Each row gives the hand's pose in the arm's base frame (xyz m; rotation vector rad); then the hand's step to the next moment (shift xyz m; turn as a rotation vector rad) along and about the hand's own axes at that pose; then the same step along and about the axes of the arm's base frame.
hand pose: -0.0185 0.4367 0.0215 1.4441 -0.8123 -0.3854
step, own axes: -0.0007 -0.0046 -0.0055 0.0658 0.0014 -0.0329
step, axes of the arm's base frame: 0.0044 0.0038 -0.0042 0.0674 -0.0211 0.0206
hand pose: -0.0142 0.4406 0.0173 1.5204 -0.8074 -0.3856
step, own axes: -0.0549 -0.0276 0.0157 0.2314 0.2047 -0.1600
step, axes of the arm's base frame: -0.0416 0.0246 -0.0411 0.2159 -0.0304 0.2711
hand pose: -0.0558 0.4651 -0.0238 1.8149 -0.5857 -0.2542
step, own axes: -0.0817 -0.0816 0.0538 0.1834 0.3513 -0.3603
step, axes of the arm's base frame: -0.0726 0.0150 -0.1036 0.2273 0.1281 0.4677
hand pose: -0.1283 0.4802 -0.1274 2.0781 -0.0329 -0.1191
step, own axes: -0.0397 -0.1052 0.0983 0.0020 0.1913 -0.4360
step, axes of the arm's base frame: -0.0520 -0.0311 -0.1365 0.0501 0.2854 0.3778
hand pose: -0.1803 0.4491 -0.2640 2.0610 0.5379 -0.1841
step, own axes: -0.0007 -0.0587 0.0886 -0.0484 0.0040 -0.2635
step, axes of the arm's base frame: -0.0193 -0.0494 -0.0921 -0.0636 0.2067 0.1581
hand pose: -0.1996 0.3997 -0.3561 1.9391 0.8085 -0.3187
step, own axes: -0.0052 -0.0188 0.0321 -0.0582 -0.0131 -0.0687
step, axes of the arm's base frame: -0.0126 -0.0241 -0.0260 -0.0598 0.0399 0.0558
